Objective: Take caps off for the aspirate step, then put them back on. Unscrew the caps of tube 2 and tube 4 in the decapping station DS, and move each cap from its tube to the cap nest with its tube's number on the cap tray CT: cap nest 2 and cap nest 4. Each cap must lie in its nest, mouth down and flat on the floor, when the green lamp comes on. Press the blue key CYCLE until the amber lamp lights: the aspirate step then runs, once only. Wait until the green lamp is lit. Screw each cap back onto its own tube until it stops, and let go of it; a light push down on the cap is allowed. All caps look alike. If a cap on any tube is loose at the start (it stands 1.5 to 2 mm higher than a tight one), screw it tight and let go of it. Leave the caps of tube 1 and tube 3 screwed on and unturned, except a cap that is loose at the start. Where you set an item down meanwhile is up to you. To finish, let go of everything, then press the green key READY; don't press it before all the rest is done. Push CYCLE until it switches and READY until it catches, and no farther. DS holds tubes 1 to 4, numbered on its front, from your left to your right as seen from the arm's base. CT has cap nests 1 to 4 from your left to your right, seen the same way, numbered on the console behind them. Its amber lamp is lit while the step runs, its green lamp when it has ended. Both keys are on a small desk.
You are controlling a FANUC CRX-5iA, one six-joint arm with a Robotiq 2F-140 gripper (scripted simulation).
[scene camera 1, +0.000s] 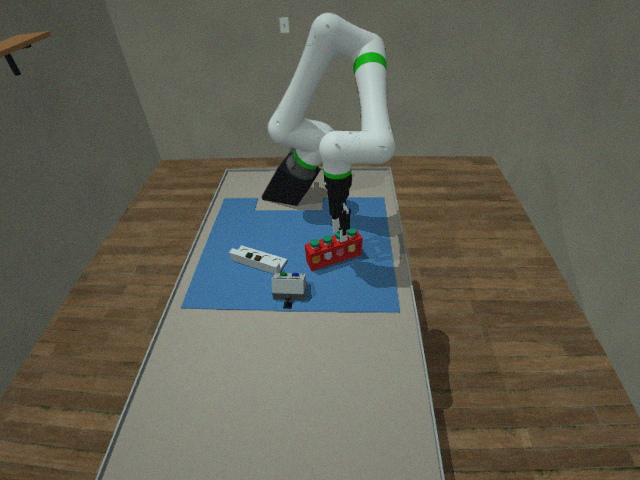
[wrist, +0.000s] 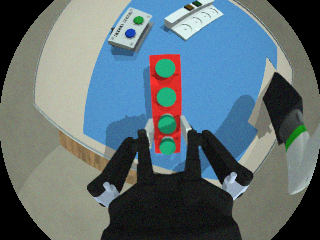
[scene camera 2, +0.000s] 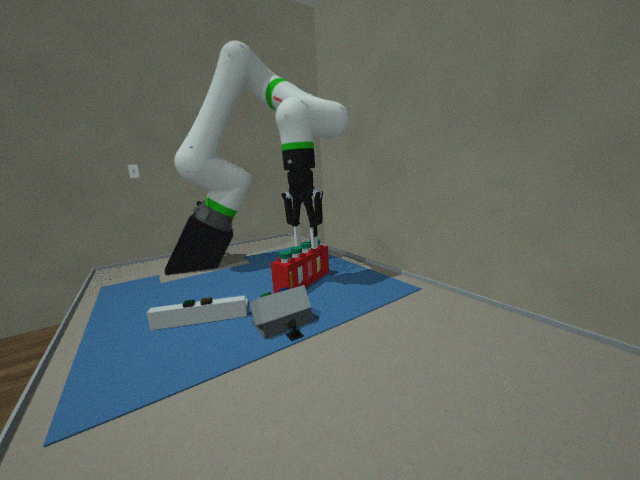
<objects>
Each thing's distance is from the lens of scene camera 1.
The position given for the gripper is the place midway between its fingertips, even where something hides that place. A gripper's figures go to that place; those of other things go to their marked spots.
gripper (scene camera 1: 340, 236): 1.36 m
small grey key desk (scene camera 1: 289, 287): 1.27 m
mat (scene camera 1: 367, 283): 1.35 m
</objects>
